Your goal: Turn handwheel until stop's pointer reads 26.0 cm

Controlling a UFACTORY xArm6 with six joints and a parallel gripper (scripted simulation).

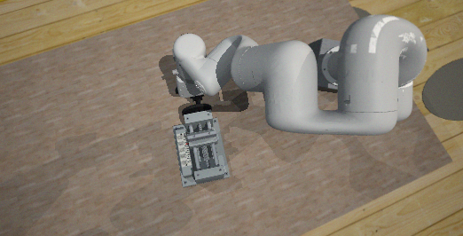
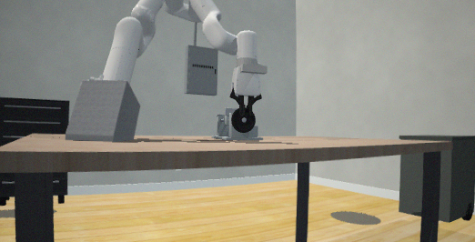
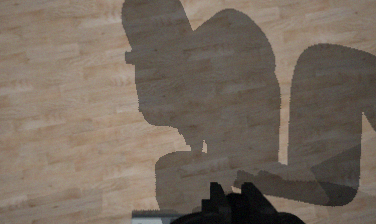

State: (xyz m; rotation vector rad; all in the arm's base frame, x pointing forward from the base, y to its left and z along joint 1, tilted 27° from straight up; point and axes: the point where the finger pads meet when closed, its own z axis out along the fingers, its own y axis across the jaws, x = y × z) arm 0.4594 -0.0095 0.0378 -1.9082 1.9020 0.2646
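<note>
My hand is 10 mm short of the stop carriage, 140 mm to the right of it and 20 mm above it. Round my hand: handwheel 20 mm to the left, 10 mm below.
</note>
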